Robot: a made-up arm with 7 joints. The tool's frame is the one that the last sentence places.
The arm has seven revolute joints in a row. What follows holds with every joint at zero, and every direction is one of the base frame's.
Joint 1 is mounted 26.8 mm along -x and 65.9 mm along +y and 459.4 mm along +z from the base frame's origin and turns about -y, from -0.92 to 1.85 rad.
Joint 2 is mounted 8.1 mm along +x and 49.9 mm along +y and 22.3 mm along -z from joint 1 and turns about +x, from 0.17 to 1.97 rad.
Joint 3 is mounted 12.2 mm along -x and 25.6 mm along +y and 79.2 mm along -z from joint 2 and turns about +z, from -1.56 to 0.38 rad.
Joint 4 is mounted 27.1 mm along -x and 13.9 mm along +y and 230.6 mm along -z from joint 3 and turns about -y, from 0.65 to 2.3 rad.
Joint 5 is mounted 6 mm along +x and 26.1 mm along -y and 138.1 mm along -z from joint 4 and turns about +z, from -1.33 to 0.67 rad.
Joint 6 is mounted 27.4 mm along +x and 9.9 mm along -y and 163.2 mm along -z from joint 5 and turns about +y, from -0.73 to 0.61 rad.
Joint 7 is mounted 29 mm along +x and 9.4 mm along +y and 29.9 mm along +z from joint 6 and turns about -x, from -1.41 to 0.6 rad.
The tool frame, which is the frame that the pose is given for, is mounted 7.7 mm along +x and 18.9 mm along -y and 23.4 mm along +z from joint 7; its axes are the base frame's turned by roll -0.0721, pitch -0.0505 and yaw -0.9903 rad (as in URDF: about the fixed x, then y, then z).
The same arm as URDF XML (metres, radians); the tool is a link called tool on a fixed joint. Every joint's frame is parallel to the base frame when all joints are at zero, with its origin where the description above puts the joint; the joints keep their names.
<robot name="arm">
  <joint name="tool_joint" type="fixed">
    <parent link="link7"/>
    <child link="tool"/>
    <origin xyz="0.0077 -0.0189 0.0234" rpy="-0.0721 -0.0505 -0.9903"/>
  </joint>
  <joint name="joint 7" type="revolute">
    <parent link="link6"/>
    <child link="link7"/>
    <origin xyz="0.029 0.0094 0.0299" rpy="0 0 0"/>
    <axis xyz="-1 0 0"/>
    <limit lower="-1.41" upper="0.6"/>
  </joint>
  <joint name="joint 6" type="revolute">
    <parent link="link5"/>
    <child link="link6"/>
    <origin xyz="0.0274 -0.0099 -0.1632" rpy="0 0 0"/>
    <axis xyz="0 1 0"/>
    <limit lower="-0.73" upper="0.61"/>
  </joint>
  <joint name="joint 5" type="revolute">
    <parent link="link4"/>
    <child link="link5"/>
    <origin xyz="0.006 -0.0261 -0.1381" rpy="0 0 0"/>
    <axis xyz="0 0 1"/>
    <limit lower="-1.33" upper="0.67"/>
  </joint>
  <joint name="joint 4" type="revolute">
    <parent link="link3"/>
    <child link="link4"/>
    <origin xyz="-0.0271 0.0139 -0.2306" rpy="0 0 0"/>
    <axis xyz="0 -1 0"/>
    <limit lower="0.65" upper="2.3"/>
  </joint>
  <joint name="joint 3" type="revolute">
    <parent link="link2"/>
    <child link="link3"/>
    <origin xyz="-0.0122 0.0256 -0.0792" rpy="0 0 0"/>
    <axis xyz="0 0 1"/>
    <limit lower="-1.56" upper="0.38"/>
  </joint>
  <joint name="joint 2" type="revolute">
    <parent link="link1"/>
    <child link="link2"/>
    <origin xyz="0.0081 0.0499 -0.0223" rpy="0 0 0"/>
    <axis xyz="1 0 0"/>
    <limit lower="0.17" upper="1.97"/>
  </joint>
  <joint name="joint 1" type="revolute">
    <parent link="base_link"/>
    <child link="link1"/>
    <origin xyz="-0.0268 0.0659 0.4594" rpy="0 0 0"/>
    <axis xyz="0 -1 0"/>
    <limit lower="-0.92" upper="1.85"/>
  </joint>
  <link name="base_link"/>
  <link name="link1"/>
  <link name="link2"/>
  <link name="link3"/>
  <link name="link4"/>
  <link name="link5"/>
  <link name="link6"/>
  <link name="link7"/>
  <link name="tool"/>
</robot>

